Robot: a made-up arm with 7 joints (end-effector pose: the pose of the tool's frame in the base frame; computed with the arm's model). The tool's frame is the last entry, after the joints.
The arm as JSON. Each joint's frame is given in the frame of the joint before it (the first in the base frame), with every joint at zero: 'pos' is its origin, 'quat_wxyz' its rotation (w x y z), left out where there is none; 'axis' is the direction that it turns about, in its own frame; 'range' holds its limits. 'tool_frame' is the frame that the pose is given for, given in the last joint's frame.
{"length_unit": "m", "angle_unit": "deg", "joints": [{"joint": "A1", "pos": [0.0, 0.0, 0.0], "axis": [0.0, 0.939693, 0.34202], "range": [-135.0, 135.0]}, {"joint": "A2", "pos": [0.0, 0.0, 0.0], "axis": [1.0, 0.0, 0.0], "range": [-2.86, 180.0]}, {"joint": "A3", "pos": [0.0, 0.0, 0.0], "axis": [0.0, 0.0, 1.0], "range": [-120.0, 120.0]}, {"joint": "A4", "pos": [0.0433, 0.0, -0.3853], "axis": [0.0, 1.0, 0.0], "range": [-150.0, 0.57]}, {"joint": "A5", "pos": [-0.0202, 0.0, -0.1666], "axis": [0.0, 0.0, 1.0], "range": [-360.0, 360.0]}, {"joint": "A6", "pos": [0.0, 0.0, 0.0], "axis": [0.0, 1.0, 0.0], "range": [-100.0, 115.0]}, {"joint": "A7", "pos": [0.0, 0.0, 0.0], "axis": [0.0, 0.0, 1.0], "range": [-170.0, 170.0]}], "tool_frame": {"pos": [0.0, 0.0, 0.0]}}
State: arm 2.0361 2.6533 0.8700 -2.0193 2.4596 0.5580 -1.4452
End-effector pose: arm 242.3 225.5 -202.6 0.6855 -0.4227 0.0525 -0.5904
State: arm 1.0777 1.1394 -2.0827 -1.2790 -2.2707 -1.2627 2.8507
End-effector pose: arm -433.7 230.9 -47.4 0.2039 -0.3381 0.8485 -0.3524
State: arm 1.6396 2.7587 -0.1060 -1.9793 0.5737 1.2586 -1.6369
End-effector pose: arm 222.2 302.0 -123.0 0.2174 0.1532 -0.6032 0.7520
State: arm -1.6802 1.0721 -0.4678 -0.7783 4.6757 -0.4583 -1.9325
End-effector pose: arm 415.2 215.4 266.3 0.4375 -0.6522 -0.5237 0.3301
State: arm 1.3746 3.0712 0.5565 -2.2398 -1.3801 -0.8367 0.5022
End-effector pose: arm 337.0 61.7 -78.1 0.3849 0.3253 -0.1034 0.8575
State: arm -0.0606 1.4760 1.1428 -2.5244 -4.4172 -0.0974 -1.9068
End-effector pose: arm 63.7 272.1 120.4 0.2050 -0.5686 0.7132 0.3548
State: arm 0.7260 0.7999 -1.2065 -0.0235 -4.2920 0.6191 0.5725
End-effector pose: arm -330.1 336.9 -288.6 0.5569 0.4496 0.3115 0.6251
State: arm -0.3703 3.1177 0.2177 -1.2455 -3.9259 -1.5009 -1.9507
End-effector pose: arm 17.4 -44.4 495.1 0.4679 -0.7162 0.5100 -0.0901
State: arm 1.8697 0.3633 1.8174 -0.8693 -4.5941 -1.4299 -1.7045
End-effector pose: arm -472.3 86.8 229.3 0.2752 -0.8882 -0.3644 -0.0519
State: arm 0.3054 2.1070 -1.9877 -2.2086 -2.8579 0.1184 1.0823
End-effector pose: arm -107.2 338.6 32.3 0.0924 -0.2708 -0.1202 -0.9506
